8 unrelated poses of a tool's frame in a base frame.
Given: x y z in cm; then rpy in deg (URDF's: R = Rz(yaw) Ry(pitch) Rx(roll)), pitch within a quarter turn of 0, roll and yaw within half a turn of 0.
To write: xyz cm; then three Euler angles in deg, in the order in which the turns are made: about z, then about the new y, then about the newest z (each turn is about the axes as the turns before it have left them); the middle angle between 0 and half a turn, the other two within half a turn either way. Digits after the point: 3 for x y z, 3 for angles.
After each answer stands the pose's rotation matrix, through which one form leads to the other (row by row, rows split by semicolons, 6 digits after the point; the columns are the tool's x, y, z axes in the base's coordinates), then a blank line. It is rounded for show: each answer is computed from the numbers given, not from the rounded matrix.
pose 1, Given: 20.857 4.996 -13.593 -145.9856 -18.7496 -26.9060
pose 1, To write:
20.857 4.996 -13.593 37.626 141.712 -121.250
0.844427 -0.214754 0.490738; -0.428514 -0.820538 0.378277; 0.321433 -0.529715 -0.784909

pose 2, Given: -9.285 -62.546 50.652 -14.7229 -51.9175 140.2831
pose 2, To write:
-9.285 -62.546 50.652 -58.178 53.377 -168.737
-0.474446 -0.771890 0.423187; 0.394129 -0.616129 -0.681944; 0.787123 -0.156755 0.596544

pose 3, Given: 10.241 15.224 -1.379 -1.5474 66.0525 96.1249
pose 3, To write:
10.241 15.224 -1.379 97.818 66.062 -0.687
-0.043308 -0.991296 -0.124326; 0.403582 -0.131196 0.905488; -0.913918 -0.010961 0.405751

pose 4, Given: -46.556 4.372 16.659 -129.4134 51.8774 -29.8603
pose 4, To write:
-46.556 4.372 16.659 93.023 113.077 -31.227
0.535389 -0.843212 -0.048509; -0.307369 -0.248013 0.918702; -0.786692 -0.476953 -0.391960

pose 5, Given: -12.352 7.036 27.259 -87.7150 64.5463 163.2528
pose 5, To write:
-12.352 7.036 27.259 -108.811 89.018 -25.436
-0.411553 0.852459 -0.322394; 0.123841 -0.298152 -0.946451; -0.902933 -0.429440 0.017135

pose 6, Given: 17.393 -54.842 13.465 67.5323 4.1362 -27.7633
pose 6, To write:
17.393 -54.842 13.465 -116.055 67.594 85.525
0.882575 0.236999 -0.406071; -0.464607 0.307120 -0.830553; -0.072128 0.921688 0.381167

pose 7, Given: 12.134 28.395 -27.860 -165.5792 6.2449 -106.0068
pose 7, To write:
12.134 28.395 -27.860 6.923 164.311 -66.280
-0.274115 -0.923473 0.268437; -0.955525 0.293103 0.032593; -0.108778 -0.247564 -0.962746

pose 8, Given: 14.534 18.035 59.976 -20.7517 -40.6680 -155.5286
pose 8, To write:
14.534 18.035 59.976 -5.703 44.823 -157.589
-0.690361 0.177207 0.701427; -0.314200 -0.946769 -0.070054; 0.651675 -0.268750 0.709291

